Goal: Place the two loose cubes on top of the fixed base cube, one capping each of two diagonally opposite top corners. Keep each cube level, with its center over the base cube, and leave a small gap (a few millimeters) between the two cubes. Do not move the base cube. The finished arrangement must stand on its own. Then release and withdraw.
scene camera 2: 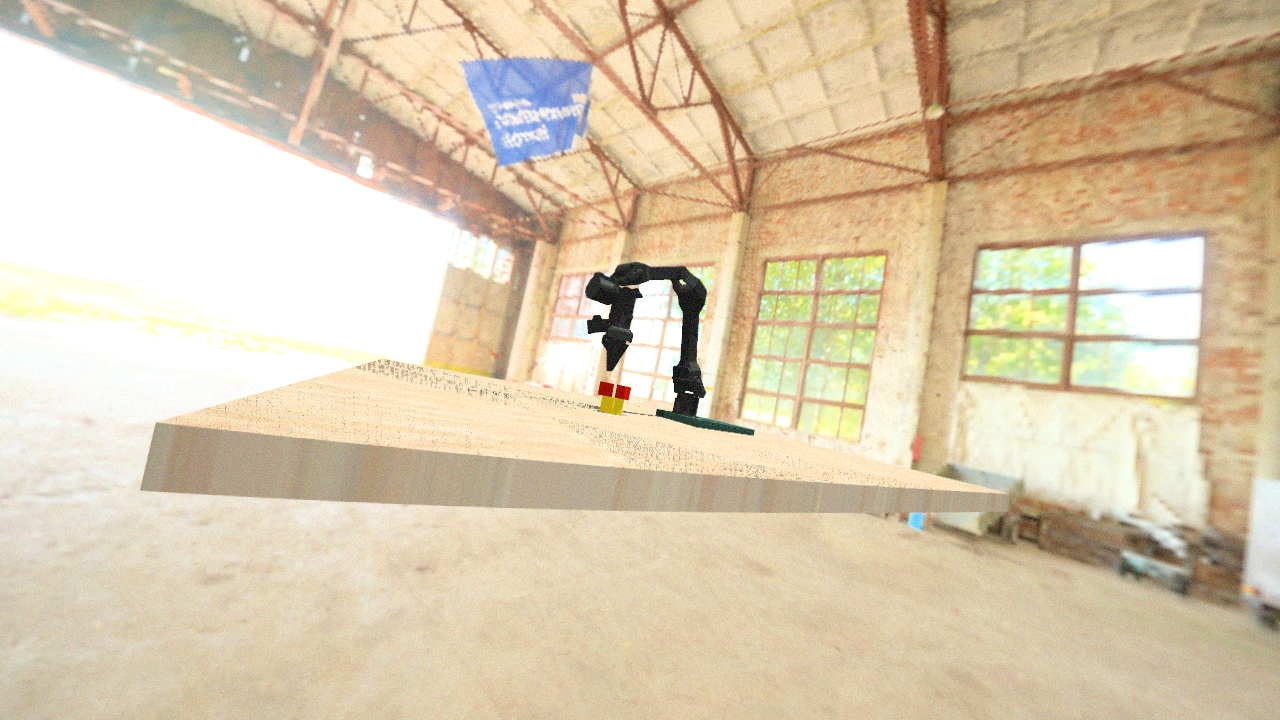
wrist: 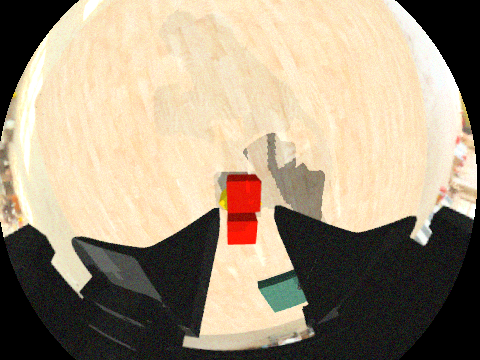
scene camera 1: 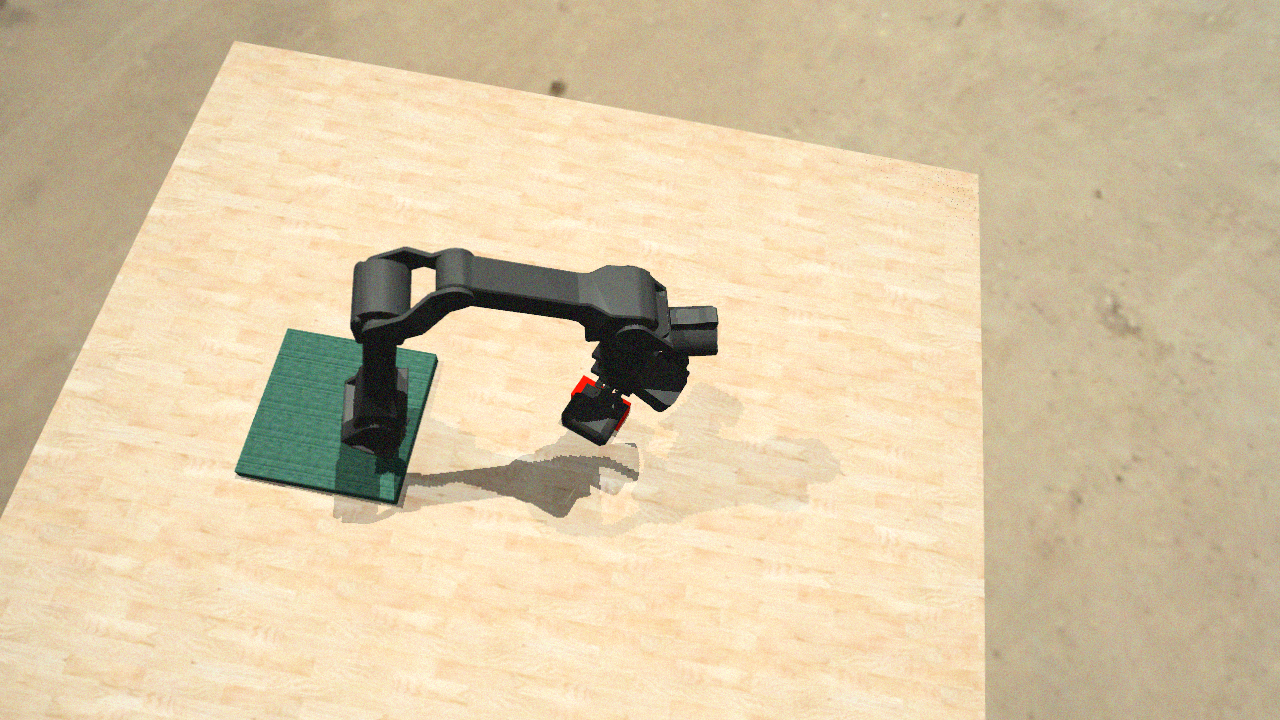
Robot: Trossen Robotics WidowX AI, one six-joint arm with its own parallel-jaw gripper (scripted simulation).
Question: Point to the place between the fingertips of my gripper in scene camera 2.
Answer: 609, 371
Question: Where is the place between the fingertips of my gripper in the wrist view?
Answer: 247, 212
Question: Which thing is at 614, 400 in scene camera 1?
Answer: My gripper.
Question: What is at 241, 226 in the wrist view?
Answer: A red cube.
